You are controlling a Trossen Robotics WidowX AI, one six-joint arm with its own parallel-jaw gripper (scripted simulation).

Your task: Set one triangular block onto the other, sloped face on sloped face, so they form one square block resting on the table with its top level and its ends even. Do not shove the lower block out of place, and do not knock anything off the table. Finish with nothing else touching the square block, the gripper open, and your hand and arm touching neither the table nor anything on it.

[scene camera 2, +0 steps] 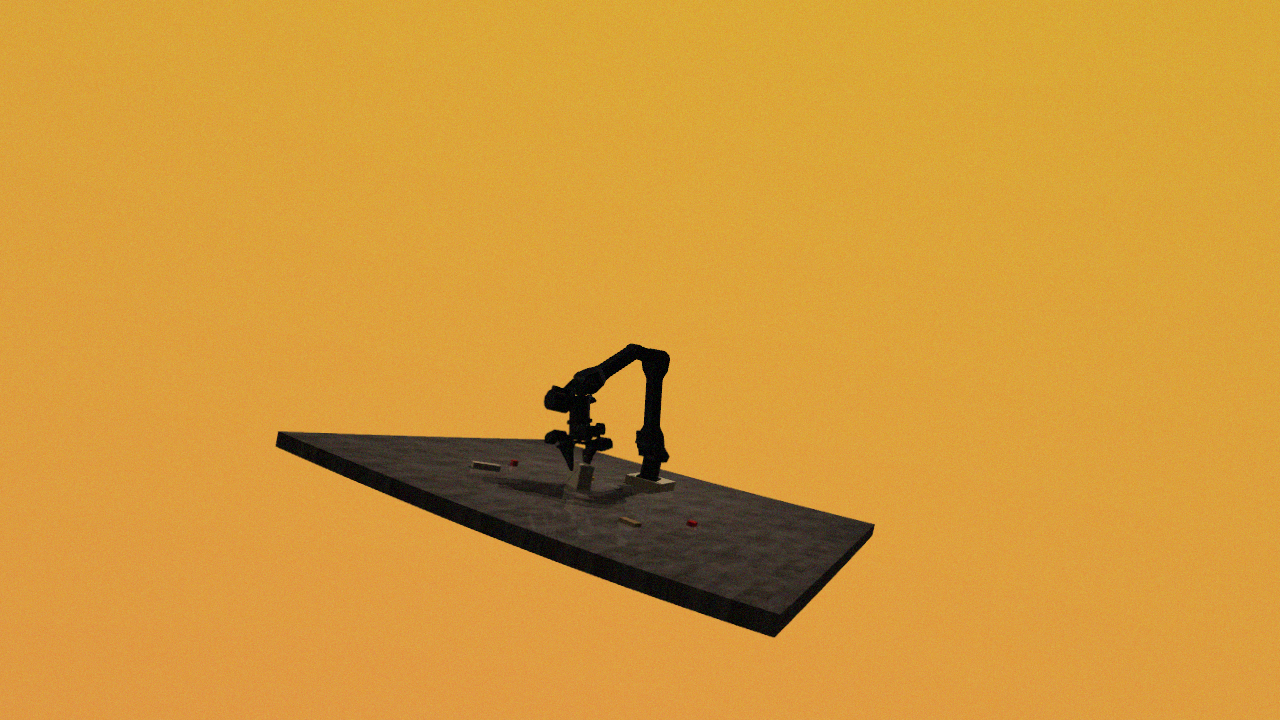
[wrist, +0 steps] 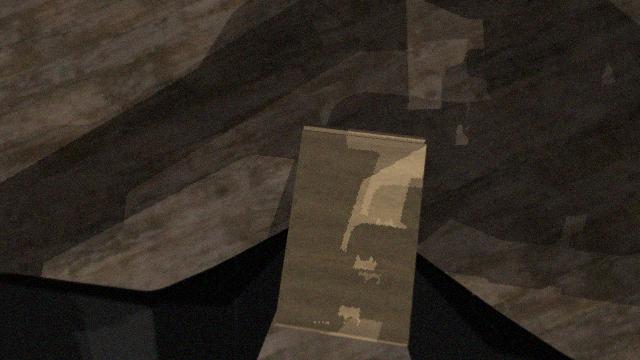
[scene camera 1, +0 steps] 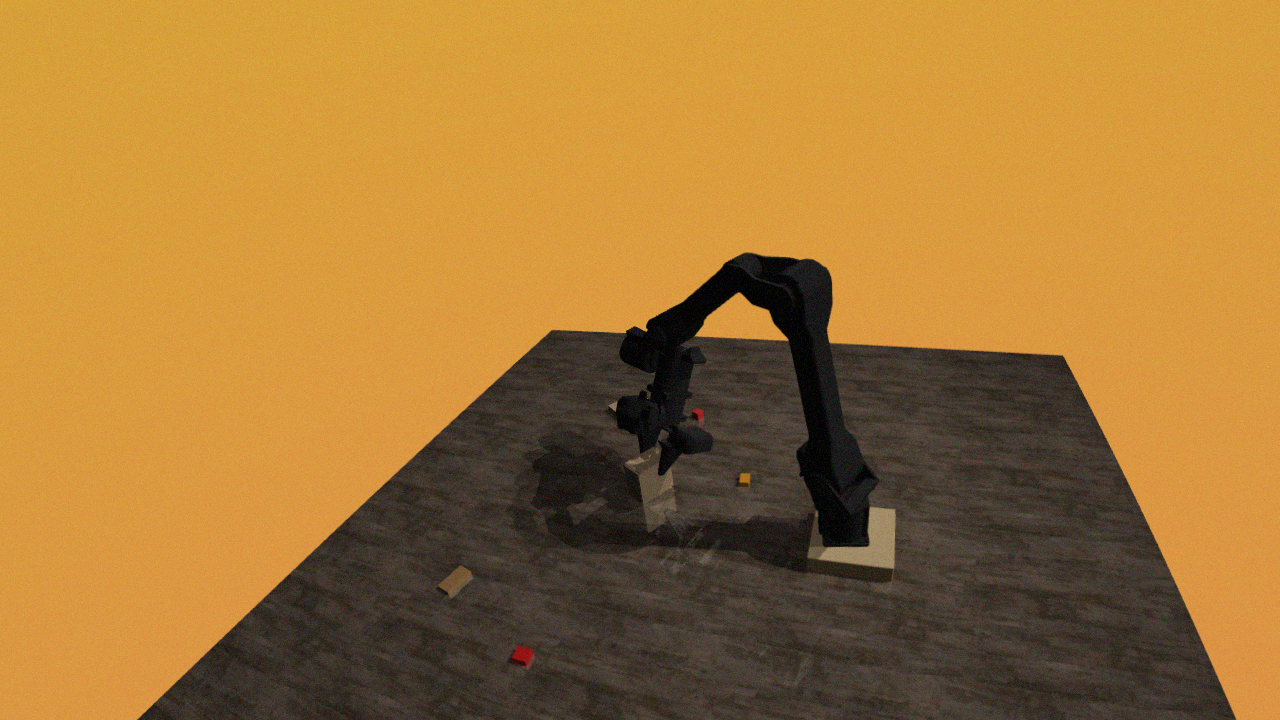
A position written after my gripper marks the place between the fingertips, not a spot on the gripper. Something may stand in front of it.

My gripper (scene camera 1: 652,469) carries a pale tan triangular block (scene camera 1: 647,464).
My gripper is seen too in scene camera 2 (scene camera 2: 578,471) and in the wrist view (wrist: 344,246).
